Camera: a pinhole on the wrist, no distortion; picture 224 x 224 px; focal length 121.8 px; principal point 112.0 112.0 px. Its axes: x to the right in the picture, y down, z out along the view. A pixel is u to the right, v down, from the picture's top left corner.
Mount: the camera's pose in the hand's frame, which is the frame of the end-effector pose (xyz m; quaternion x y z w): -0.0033 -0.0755 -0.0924 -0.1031 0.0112 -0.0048 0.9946
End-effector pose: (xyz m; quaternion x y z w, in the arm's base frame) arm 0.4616 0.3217 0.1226 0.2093 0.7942 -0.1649 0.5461
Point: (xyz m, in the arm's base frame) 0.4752 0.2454 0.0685
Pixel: 138 101
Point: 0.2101 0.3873 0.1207
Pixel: behind the camera
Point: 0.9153 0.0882 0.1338
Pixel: 69 109
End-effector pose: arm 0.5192 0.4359 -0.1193 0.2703 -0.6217 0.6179 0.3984
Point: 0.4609 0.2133 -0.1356
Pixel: 104 128
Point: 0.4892 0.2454 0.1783
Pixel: 209 53
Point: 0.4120 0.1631 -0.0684
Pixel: 128 122
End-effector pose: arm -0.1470 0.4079 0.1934 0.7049 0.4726 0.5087 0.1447
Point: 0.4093 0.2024 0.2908
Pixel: 90 204
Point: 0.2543 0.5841 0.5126
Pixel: 207 207
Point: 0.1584 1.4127 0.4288
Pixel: outside the picture
